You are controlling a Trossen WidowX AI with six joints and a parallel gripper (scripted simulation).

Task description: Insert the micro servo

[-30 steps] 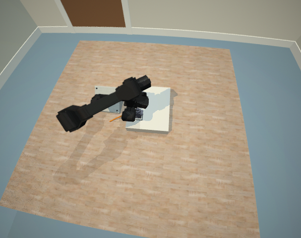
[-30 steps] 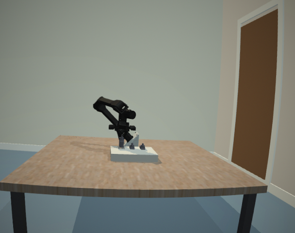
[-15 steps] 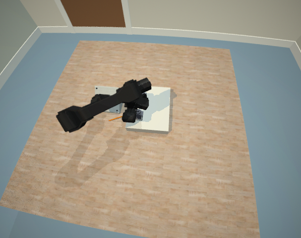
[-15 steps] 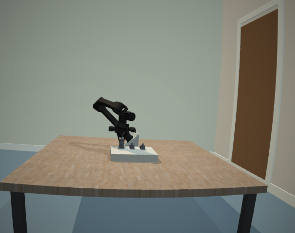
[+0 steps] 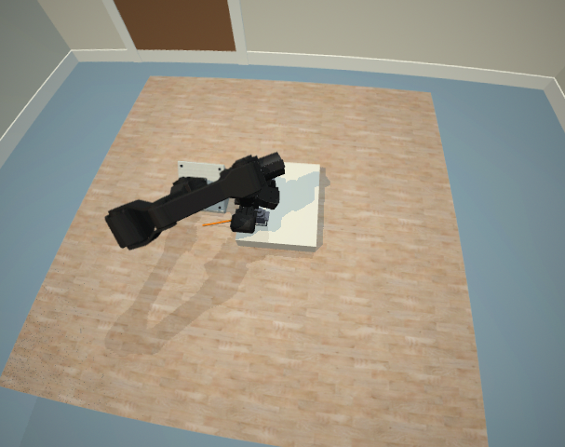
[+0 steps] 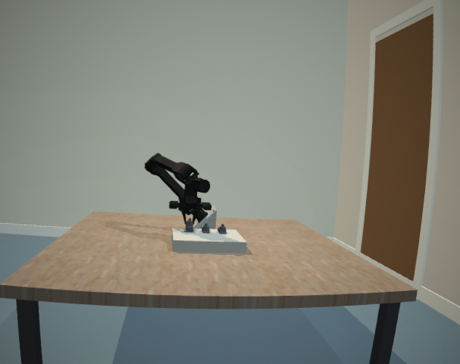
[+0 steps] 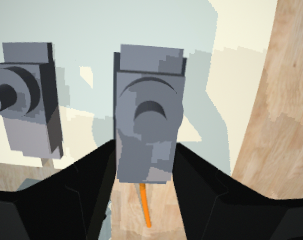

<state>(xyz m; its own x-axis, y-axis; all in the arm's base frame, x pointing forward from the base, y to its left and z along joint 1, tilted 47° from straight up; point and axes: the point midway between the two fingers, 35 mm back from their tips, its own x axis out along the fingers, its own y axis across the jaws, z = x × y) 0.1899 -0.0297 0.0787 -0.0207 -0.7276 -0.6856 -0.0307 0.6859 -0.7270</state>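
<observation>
Now: the white deck 120 mm ahead of my gripper tip, 80 mm to the left of it and 50 mm below it.
</observation>
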